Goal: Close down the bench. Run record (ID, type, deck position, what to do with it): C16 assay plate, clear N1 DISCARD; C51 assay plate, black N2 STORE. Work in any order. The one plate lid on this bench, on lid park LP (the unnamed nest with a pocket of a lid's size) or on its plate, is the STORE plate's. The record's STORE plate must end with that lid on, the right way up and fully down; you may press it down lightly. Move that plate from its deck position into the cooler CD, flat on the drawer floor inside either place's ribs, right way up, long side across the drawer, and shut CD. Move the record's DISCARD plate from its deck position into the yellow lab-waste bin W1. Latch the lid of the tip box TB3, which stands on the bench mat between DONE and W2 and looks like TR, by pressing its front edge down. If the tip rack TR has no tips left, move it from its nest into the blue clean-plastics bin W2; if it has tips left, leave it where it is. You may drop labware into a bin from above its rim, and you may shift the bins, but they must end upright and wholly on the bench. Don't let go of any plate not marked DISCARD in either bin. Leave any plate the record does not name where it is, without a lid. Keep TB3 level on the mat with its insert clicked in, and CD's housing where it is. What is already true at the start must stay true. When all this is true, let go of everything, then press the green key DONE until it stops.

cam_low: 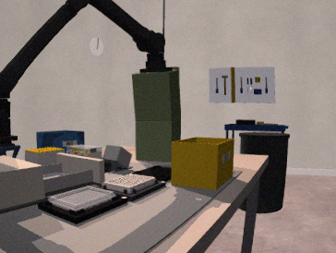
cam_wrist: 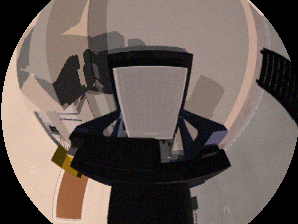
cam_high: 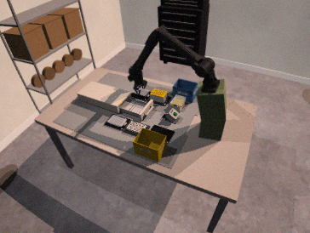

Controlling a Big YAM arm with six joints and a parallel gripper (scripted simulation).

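The clear plate lid is right at my hand. The rest, counted from my hand: black plate: 2 cm below; then black nest N2: 3 cm below; then yellow-topped tip rack TR: 18 cm behind, 1 cm to the right, 2 cm above.
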